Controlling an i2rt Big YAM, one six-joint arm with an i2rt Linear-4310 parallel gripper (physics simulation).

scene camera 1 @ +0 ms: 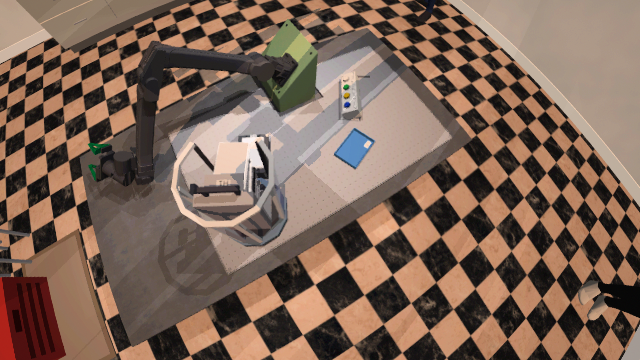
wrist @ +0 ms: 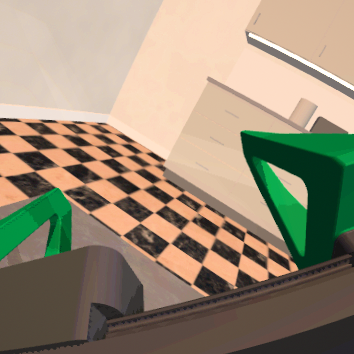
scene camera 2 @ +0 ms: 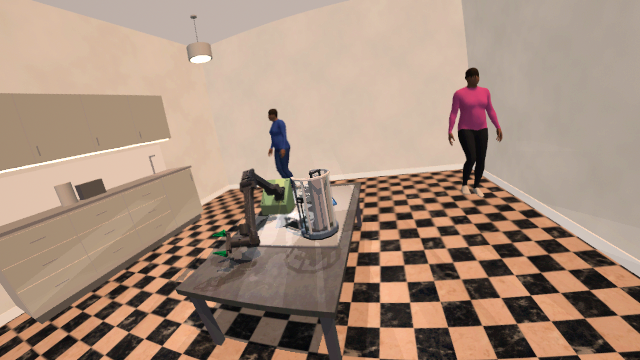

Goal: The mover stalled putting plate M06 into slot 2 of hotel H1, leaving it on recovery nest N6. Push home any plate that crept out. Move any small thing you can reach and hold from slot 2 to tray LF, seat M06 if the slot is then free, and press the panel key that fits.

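Frame: origin at the arm's base, x back, y down, z right, level; centimetres.
Seen in the pictures: gripper, fingertip midpoint: (scene camera 1: 89,154) (wrist: 149,170) (scene camera 2: 212,244); arm's base, origin of the base link: (scene camera 1: 285,70) (scene camera 2: 280,193).
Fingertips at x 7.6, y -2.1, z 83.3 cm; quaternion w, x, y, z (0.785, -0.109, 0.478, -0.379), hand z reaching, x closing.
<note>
Offsets run from my fingertips to a thing's top centre. Level surfaces: height alone.
My gripper (scene camera 1: 92,158) (scene camera 2: 216,243) (wrist: 149,170) is open, its green fingertips wide apart with nothing between them. It points outward at the table's left end in scene camera 1, away from the plate hotel @(dy -24.1, dx -48.5, dz -44.6 cm) (scene camera 1: 215,223) (scene camera 2: 323,205). The hotel is a round cage with a cream top ring and a black handle, marked H1. White and dark parts show at its inner side; slot 2, plate M06 and nest N6 cannot be told apart. A blue tray @(dy +15.4, dx -47.1, dz -92.4 cm) (scene camera 1: 352,150) with a pale label lies beyond it; its lettering is unreadable. The key panel @(dy +8.8, dx -25.9, dz -105.6 cm) (scene camera 1: 351,114) has white, green, yellow and blue keys.
The arm is mounted on a green wedge (scene camera 1: 307,75) (scene camera 2: 271,204) near the table's far edge. The arm's links arch above the table @(dy +18.4 cm) (scene camera 1: 145,300) (scene camera 2: 280,295). A perforated pale board @(dy +17.1 cm) (scene camera 1: 320,200) lies under the hotel, tray and panel. Cabinets (scene camera 2: 115,215) (wrist: 200,145) stand beyond.
</note>
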